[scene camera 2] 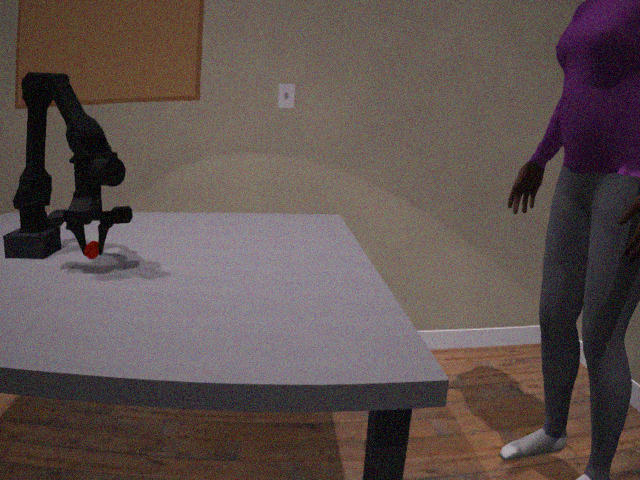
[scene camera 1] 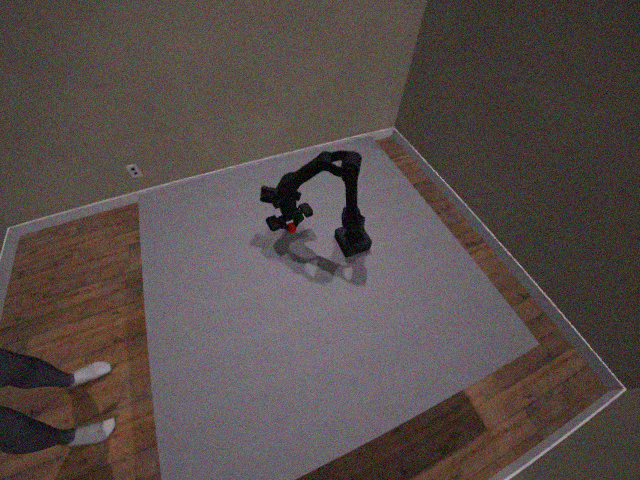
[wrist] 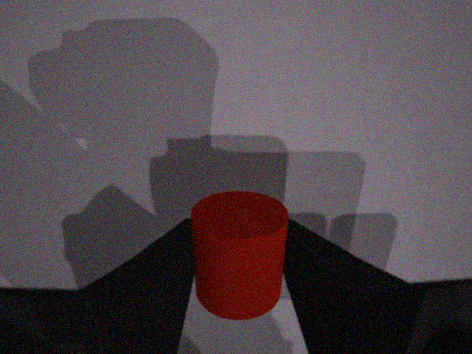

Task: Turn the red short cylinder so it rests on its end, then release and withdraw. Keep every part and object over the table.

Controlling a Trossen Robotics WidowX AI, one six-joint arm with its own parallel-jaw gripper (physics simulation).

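The red short cylinder (scene camera 1: 292, 227) (scene camera 2: 92, 250) (wrist: 239, 270) is between the two black fingers. In scene camera 2 its round end faces the camera, so its long axis looks roughly level, not upright. In the wrist view one flat end and the curved side show. My gripper (scene camera 1: 291, 226) (scene camera 2: 92, 251) (wrist: 237, 228) points down and is shut on the cylinder, with a finger at each side of its curved wall. It appears to hold the cylinder a little above the grey table (scene camera 1: 310, 351) (scene camera 2: 232, 310), with shadows on the top below it. The fingers hide part of the cylinder's sides.
The arm's base (scene camera 1: 353, 240) (scene camera 2: 32, 242) stands on the table close to the gripper. The table's near edge (scene camera 2: 222, 395) shows in scene camera 2. A person (scene camera 2: 573, 232) stands on the wooden floor beyond the table's end. A wall (scene camera 2: 361, 129) rises behind the table.
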